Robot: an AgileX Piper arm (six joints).
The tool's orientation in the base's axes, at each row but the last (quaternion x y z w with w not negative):
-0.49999 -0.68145 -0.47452 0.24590
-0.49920 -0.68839 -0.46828 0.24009
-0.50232 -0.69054 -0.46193 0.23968
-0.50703 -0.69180 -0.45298 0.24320
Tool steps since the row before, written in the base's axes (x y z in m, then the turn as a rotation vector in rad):
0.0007 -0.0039 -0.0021 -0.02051 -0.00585 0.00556
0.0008 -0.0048 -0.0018 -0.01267 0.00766 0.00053
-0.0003 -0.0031 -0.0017 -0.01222 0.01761 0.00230
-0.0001 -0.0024 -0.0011 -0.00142 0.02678 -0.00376
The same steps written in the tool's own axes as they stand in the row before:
-0.0037 -0.0004 -0.0025 0.00966 -0.01682 -0.01046
-0.0040 -0.0003 -0.0033 0.00886 -0.01086 0.00480
-0.0027 -0.0012 -0.0020 0.01480 -0.00906 0.01279
-0.0020 -0.0007 -0.0016 0.01042 -0.00072 0.02499

